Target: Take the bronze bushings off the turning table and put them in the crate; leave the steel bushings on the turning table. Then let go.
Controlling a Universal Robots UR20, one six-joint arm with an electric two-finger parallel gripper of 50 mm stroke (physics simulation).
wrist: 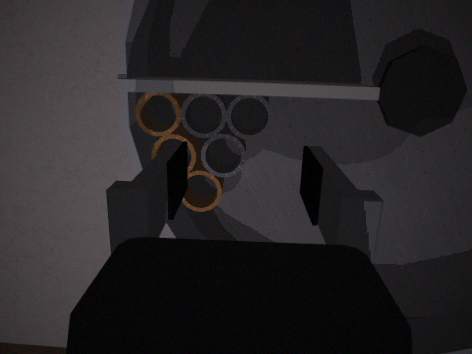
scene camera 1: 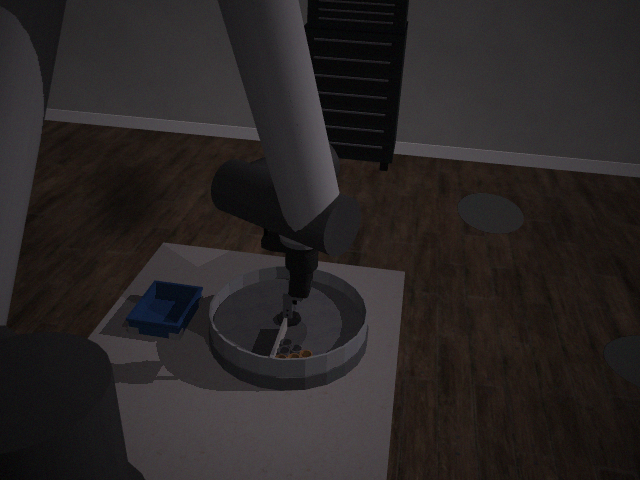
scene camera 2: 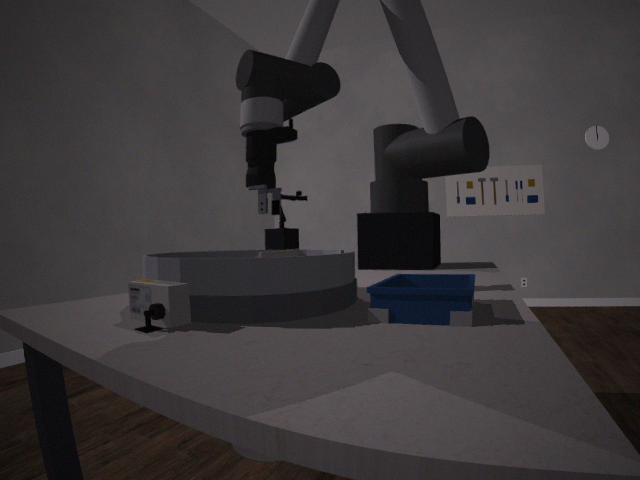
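Pixels of known places: gripper, fingertip midpoint: (wrist: 244, 167) (scene camera 1: 290, 310) (scene camera 2: 269, 214); arm's base at its link origin: (scene camera 2: 399, 213).
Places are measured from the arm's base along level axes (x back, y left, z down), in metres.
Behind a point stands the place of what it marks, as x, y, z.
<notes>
My gripper (scene camera 1: 287, 315) @(-0.754, -0.051, 0.039) (scene camera 2: 269, 212) @(-0.754, -0.051, 0.039) (wrist: 244, 167) @(-0.754, -0.051, 0.039) is open and empty, pointing down above the turning table (scene camera 1: 305, 367) @(-0.693, -0.113, 0.151) (scene camera 2: 268, 279) @(-1.004, 0.160, 0.156). In the wrist view three bronze bushings (wrist: 138, 114) @(-0.678, -0.053, 0.140) (wrist: 173, 136) @(-0.704, -0.065, 0.140) (wrist: 201, 209) @(-0.731, -0.116, 0.140) stand in a slanting row by the rim; the left finger partly covers the middle one. Three steel bushings (wrist: 203, 136) @(-0.725, -0.061, 0.140) (wrist: 269, 115) @(-0.768, -0.039, 0.140) (wrist: 223, 175) @(-0.743, -0.087, 0.140) stand beside them, further in. In scene camera 2 the wall hides the bushings. The blue crate (scene camera 1: 159, 326) @(-0.750, 0.315, 0.183) (scene camera 2: 421, 305) @(-0.925, 0.358, 0.192) stands beside the turning table; no bushing shows in its visible part.
A pale upright divider (scene camera 1: 279, 338) @(-0.746, -0.026, 0.127) (wrist: 275, 90) @(-0.768, -0.021, 0.125) runs from the dark hub (wrist: 422, 90) @(-0.874, -0.004, 0.157) to the rim, right beside the bushings. A raised wall rings the turning table. A light box (scene camera 2: 176, 304) @(-1.106, 0.076, 0.187) with a small black knob part stands against it. A dark cabinet (scene camera 1: 356, 93) stands behind.
</notes>
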